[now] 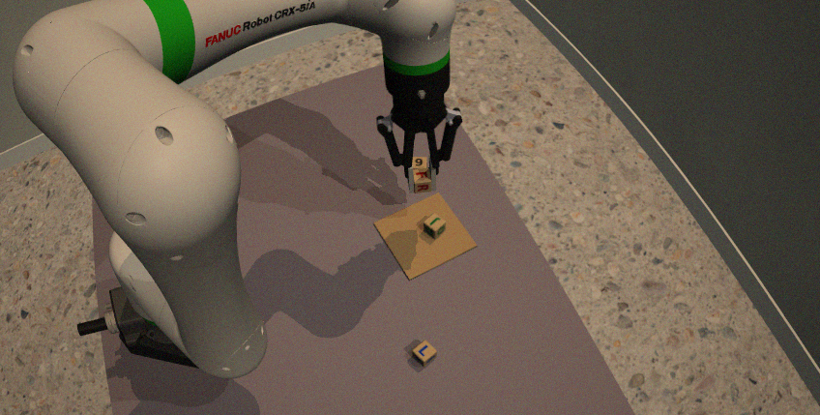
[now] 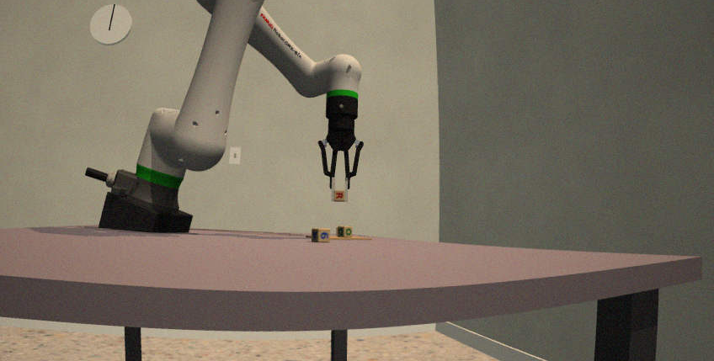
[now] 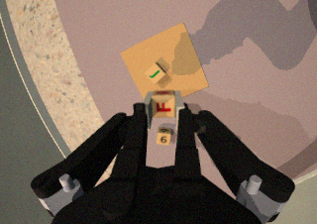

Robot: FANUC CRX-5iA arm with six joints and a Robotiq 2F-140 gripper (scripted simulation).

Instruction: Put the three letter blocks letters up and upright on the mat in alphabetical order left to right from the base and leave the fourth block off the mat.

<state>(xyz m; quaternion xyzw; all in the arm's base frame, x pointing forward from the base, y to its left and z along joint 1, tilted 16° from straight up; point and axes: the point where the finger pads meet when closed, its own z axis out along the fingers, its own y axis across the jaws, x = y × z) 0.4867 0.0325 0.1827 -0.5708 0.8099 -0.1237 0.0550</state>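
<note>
Right now the green-lettered block is 120 mm below my hand, 30 mm to the right of it and 10 mm ahead of it. Also, from my hand: tan mat: 140 mm below, 30 mm to the right, 10 mm behind; then block marked 9: 120 mm below, 110 mm to the left, 50 mm ahead; then red-lettered block: 20 mm below.
</note>
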